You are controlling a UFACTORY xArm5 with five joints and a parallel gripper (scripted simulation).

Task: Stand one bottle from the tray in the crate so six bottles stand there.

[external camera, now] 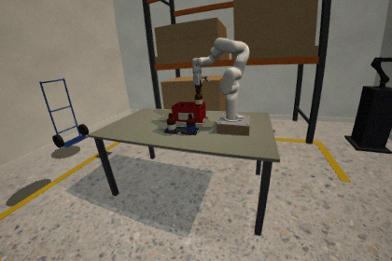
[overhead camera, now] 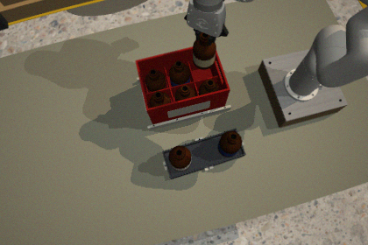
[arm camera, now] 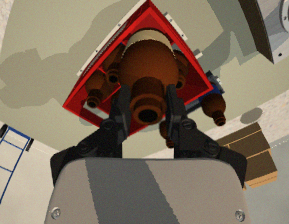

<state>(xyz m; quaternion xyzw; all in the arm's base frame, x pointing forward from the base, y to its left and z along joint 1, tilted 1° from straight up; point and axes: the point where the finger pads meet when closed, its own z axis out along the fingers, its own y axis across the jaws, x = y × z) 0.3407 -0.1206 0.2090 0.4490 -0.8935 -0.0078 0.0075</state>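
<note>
The crate lies 8 cm ahead of my hand, 5 cm to the left of it and 22 cm below it. Round my hand: dark tray 5 cm ahead, 29 cm to the left, 29 cm below.
</note>
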